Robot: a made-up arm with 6 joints. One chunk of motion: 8 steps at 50 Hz.
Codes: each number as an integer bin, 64 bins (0 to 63) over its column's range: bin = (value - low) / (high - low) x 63, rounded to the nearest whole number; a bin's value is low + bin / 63 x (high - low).
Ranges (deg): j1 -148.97..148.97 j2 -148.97..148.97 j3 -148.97..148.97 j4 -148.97..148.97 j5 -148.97..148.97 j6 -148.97..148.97
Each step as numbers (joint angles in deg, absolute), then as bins.
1 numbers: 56.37 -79.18 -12.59 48.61 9.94 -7.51
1 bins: 43 15 29 42 34 30
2 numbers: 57.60 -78.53 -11.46 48.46 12.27 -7.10
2 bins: 44 15 29 42 34 30
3 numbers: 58.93 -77.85 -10.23 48.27 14.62 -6.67
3 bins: 44 15 29 42 35 30
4 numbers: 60.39 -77.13 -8.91 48.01 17.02 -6.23
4 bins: 44 15 30 42 35 30
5 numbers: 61.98 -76.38 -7.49 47.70 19.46 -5.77
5 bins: 45 15 30 42 36 30
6 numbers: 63.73 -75.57 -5.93 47.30 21.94 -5.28
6 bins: 45 16 30 42 36 30
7 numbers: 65.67 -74.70 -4.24 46.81 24.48 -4.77
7 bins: 45 16 31 41 37 30
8 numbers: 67.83 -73.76 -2.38 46.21 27.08 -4.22
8 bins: 46 16 31 41 37 31
